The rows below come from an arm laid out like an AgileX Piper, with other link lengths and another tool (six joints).
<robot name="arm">
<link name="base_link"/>
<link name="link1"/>
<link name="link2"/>
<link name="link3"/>
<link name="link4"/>
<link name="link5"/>
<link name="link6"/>
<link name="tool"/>
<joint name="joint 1" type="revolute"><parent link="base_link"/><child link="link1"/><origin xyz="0 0 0.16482" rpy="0 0 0"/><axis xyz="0 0 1"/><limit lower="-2.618" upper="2.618"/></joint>
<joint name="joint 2" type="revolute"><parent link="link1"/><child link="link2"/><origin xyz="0 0 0" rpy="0 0 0"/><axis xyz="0 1 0"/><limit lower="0" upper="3.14"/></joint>
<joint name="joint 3" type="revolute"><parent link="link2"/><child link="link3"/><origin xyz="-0.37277 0 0.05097" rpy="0 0 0"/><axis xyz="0 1 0"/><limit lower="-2.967" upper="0"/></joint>
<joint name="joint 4" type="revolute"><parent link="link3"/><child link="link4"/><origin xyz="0.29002 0 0.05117" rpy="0 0 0"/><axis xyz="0.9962 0 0.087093"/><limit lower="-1.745" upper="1.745"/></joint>
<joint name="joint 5" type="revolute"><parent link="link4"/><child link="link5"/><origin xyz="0 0 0" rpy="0 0 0"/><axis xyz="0 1 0"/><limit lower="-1.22" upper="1.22"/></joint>
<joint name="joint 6" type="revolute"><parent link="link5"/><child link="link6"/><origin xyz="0.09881 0 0.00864" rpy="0 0 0"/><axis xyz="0.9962 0 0.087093"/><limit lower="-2.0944" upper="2.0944"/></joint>
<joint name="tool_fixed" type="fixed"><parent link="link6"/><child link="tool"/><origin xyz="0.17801 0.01 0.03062" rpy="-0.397 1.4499 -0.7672"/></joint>
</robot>
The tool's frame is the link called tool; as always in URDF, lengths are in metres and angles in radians.
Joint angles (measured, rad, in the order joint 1, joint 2, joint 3, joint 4, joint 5, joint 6), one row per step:
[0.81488, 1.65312, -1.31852, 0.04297, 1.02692, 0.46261]
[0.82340, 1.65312, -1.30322, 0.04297, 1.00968, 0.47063]
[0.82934, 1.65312, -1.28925, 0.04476, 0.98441, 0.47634]
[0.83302, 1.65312, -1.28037, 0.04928, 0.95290, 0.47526]
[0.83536, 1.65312, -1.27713, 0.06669, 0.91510, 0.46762]
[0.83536, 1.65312, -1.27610, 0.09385, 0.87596, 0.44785]
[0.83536, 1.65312, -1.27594, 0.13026, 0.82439, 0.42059]
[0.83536, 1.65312, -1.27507, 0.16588, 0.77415, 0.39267]
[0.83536, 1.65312, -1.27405, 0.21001, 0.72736, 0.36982]
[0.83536, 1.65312, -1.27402, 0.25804, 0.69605, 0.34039]
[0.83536, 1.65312, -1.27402, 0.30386, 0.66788, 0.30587]
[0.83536, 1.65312, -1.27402, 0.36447, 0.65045, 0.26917]
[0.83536, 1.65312, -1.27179, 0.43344, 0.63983, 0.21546]
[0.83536, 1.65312, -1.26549, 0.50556, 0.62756, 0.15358]
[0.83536, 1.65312, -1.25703, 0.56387, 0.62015, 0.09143]
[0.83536, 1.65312, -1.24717, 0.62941, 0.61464, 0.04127]
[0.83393, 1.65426, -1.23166, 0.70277, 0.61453, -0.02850]
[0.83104, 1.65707, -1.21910, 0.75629, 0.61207, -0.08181]
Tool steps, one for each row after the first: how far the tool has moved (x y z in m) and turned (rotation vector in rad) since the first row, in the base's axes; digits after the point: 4 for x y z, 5 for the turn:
[-0.0030, 0.0023, -0.0043, 0.00267, 0.00047, 0.00014]
[-0.0036, 0.0059, -0.0071, 0.01294, -0.00472, -0.00090]
[-0.0019, 0.0115, -0.0073, 0.03209, -0.01730, 0.00117]
[0.0005, 0.0210, -0.0041, 0.06696, -0.03073, 0.00356]
[0.0030, 0.0318, 0.0007, 0.10799, -0.04376, 0.01088]
[0.0068, 0.0456, 0.0083, 0.16229, -0.06322, 0.01947]
[0.0107, 0.0583, 0.0162, 0.21346, -0.08376, 0.02677]
[0.0135, 0.0705, 0.0245, 0.26760, -0.09593, 0.02414]
[0.0135, 0.0806, 0.0315, 0.31232, -0.09874, 0.02591]
[0.0137, 0.0896, 0.0383, 0.35187, -0.10410, 0.03193]
[0.0107, 0.0985, 0.0445, 0.39323, -0.09418, 0.03382]
[0.0054, 0.1071, 0.0497, 0.43075, -0.08118, 0.04687]
[0.0000, 0.1150, 0.0540, 0.46701, -0.07060, 0.06301]
[-0.0051, 0.1205, 0.0560, 0.49063, -0.06516, 0.08552]
[-0.0107, 0.1260, 0.0579, 0.51984, -0.04894, 0.09311]
[-0.0181, 0.1305, 0.0572, 0.54440, -0.03092, 0.11183]
[-0.0216, 0.1332, 0.0556, 0.56127, -0.02076, 0.12304]

